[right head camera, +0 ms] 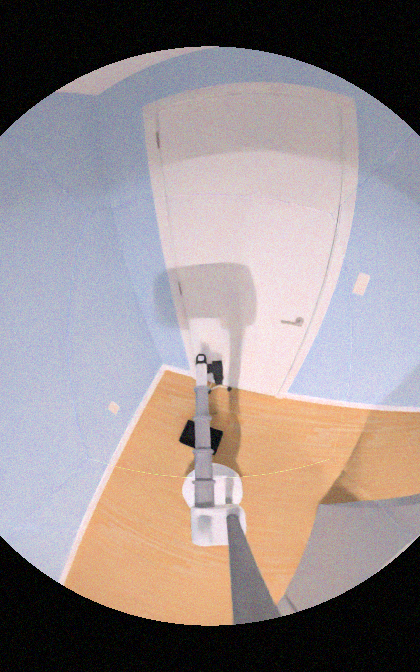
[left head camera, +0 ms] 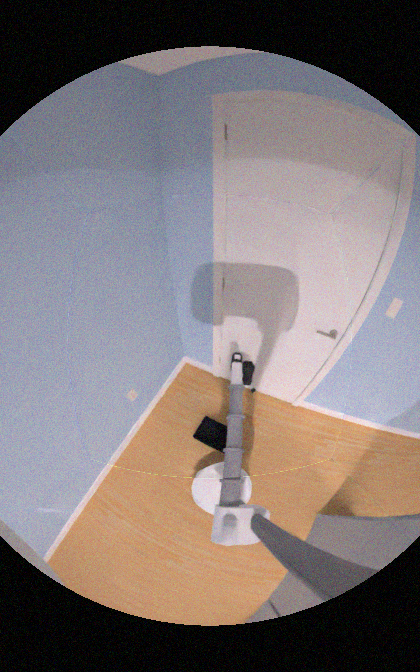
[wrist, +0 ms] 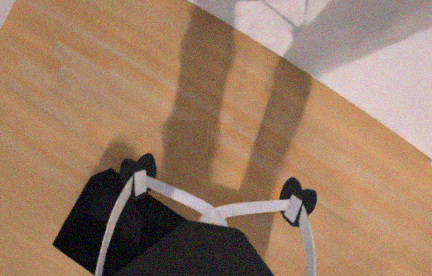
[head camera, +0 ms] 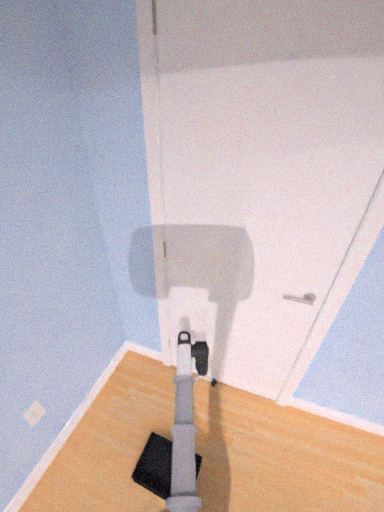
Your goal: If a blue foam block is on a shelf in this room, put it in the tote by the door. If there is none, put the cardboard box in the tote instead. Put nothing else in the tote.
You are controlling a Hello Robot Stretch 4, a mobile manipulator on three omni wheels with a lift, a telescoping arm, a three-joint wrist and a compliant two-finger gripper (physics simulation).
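Frame: origin at the robot's base, x ahead, y left, z up, level; millimetres.
Where they show: gripper, between the fingertips: [wrist: 218, 180] [head camera: 200, 385].
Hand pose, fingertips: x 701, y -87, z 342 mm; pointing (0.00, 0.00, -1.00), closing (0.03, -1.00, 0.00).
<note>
After its pixels a point has its place.
The black tote [head camera: 155, 467] @[y 152, x 455, z -25 mm] [left head camera: 209, 433] [right head camera: 188, 436] [wrist: 82, 227] @[y 236, x 410, z -25 mm] lies on the wood floor near the corner by the door; my arm partly covers it in the head views, and its inside is too dark to read. My gripper [right head camera: 219, 389] [wrist: 218, 180] @[y -87, x 701, z 342 mm] is open, with no object between its fingertips. In the wrist view the left fingertip overlaps the tote's top edge and the right fingertip is over bare floor to the right. No blue foam block, shelf or cardboard box shows in these views.
The white door [head camera: 260, 150] @[y -261, x 904, z 1470 mm] [left head camera: 300, 225] [right head camera: 260, 225] [wrist: 390, 90] @[y -354, x 869, z 155 mm] stands just beyond the gripper. A blue wall [head camera: 55, 250] @[y 573, x 916, z 1056 mm] [left head camera: 110, 300] [right head camera: 65, 300] runs along the left. A large grey surface [left head camera: 390, 537] [right head camera: 360, 545] is at the lower right.
</note>
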